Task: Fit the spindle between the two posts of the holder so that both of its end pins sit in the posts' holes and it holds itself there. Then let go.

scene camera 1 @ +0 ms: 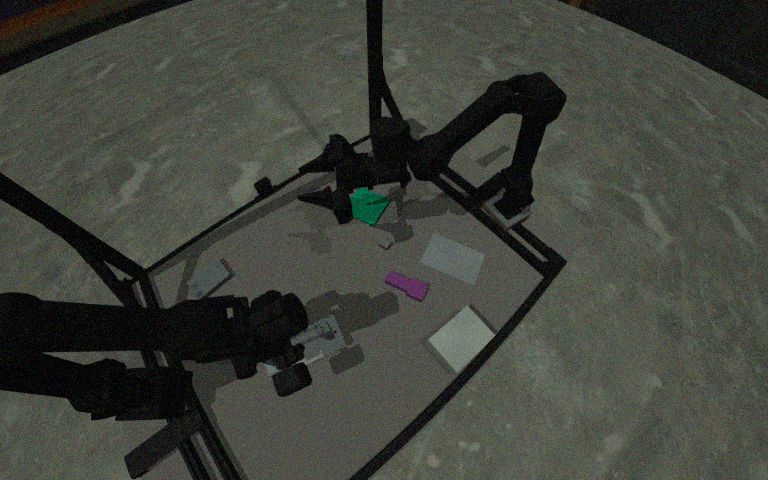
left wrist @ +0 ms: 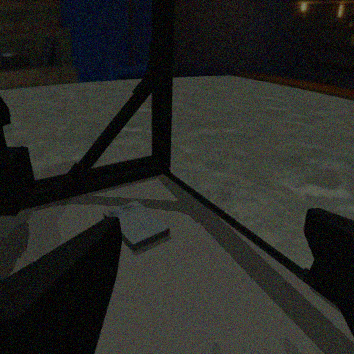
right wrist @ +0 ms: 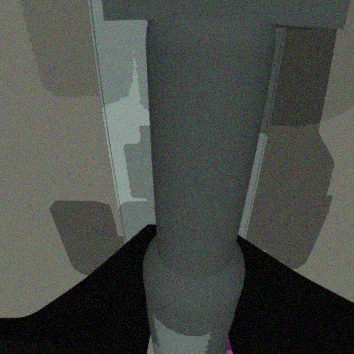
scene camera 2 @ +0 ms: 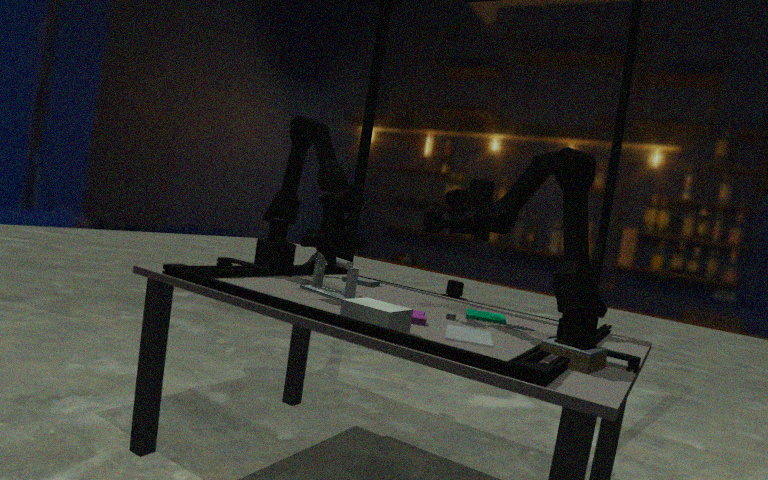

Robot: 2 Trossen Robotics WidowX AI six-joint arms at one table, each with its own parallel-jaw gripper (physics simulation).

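Places are measured from the left arm's base along level axes (x right, y ahead, z up), in centimetres.
Where they show: left gripper, fingertip midpoint: (scene camera 1: 298, 183) (left wrist: 213, 224) (scene camera 2: 439, 223); right gripper, fingertip midpoint: (scene camera 1: 301, 343) (scene camera 2: 336, 273); left arm's base, link origin: (scene camera 1: 507, 207) (scene camera 2: 575, 344); right arm's base, link origin: (scene camera 1: 139, 393) (scene camera 2: 276, 241).
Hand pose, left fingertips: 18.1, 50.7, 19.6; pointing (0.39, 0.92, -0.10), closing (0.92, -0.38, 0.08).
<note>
Each offset is from my left fingertips to the top centre of the thing, as dx, dy, dz.
The grey spindle @[-23.7, +17.7, -13.0] (right wrist: 205, 125) runs lengthwise in the right wrist view, its thicker collar between my right gripper's fingers. The right gripper (right wrist: 196, 235) is shut on it, above the holder. The grey holder @[-23.3, +14.6, -22.6] (scene camera 1: 336, 336) (scene camera 2: 351, 284) (right wrist: 120, 70) stands on the table with two upright posts. In scene camera 2 a pale part of the spindle @[-23.8, +14.9, -13.0] (scene camera 2: 343, 263) shows near the post tops. Whether its pins sit in the holes is hidden. My left gripper (scene camera 1: 300, 182) (left wrist: 213, 224) is open and empty, high above the table, away from the holder.
A white block @[-39.6, -16.5, -18.5] (scene camera 1: 461, 339) (scene camera 2: 376, 312), pale sheet @[-21.8, -28.5, -23.0] (scene camera 1: 451, 258) (scene camera 2: 468, 335), magenta piece @[-21.9, -13.7, -22.0] (scene camera 1: 407, 284) (scene camera 2: 418, 317), green slab @[+4.4, -16.8, -22.6] (scene camera 1: 367, 206) (scene camera 2: 485, 315), small grey cube @[-9.5, -15.0, -22.0] (scene camera 1: 386, 243) and grey slab @[+4.1, +30.7, -22.0] (scene camera 1: 209, 277) (left wrist: 142, 227) lie around. A black frame edges the table.
</note>
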